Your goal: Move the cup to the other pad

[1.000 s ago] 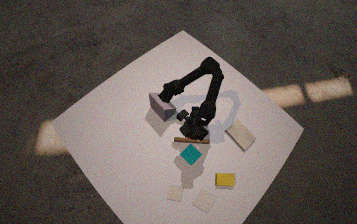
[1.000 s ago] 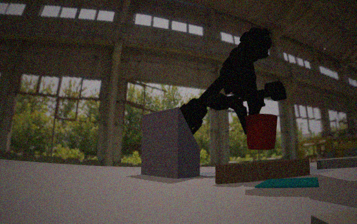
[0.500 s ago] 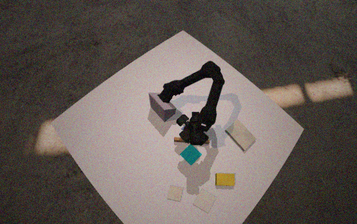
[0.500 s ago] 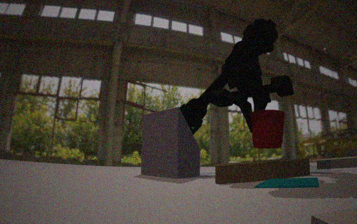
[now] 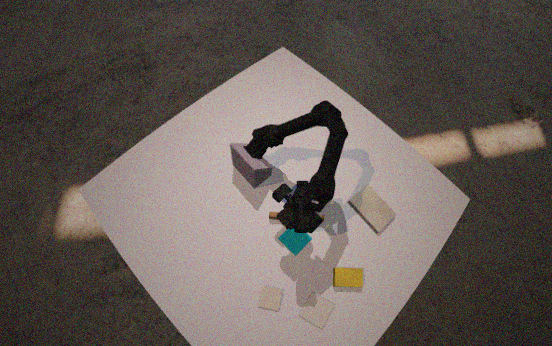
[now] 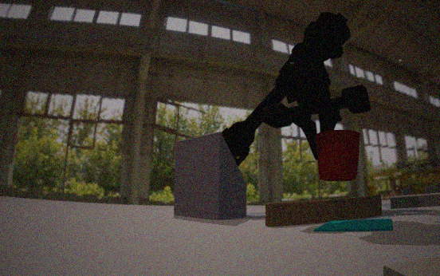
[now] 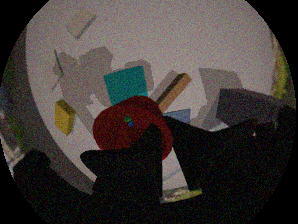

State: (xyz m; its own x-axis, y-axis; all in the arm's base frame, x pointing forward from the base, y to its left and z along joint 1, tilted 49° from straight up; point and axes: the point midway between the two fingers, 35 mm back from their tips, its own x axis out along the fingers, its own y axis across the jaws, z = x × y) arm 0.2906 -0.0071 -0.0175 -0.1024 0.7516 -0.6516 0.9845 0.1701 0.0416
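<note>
Right now my gripper tip is 60 mm short of the teal pad, 30 mm to the left of it and 110 mm above it. Round my gripper tip: brown bar (30 mm to the left, 90 mm below); red cup (30 mm ahead); blue pad (60 mm behind, 80 mm to the left, 110 mm below).
</note>
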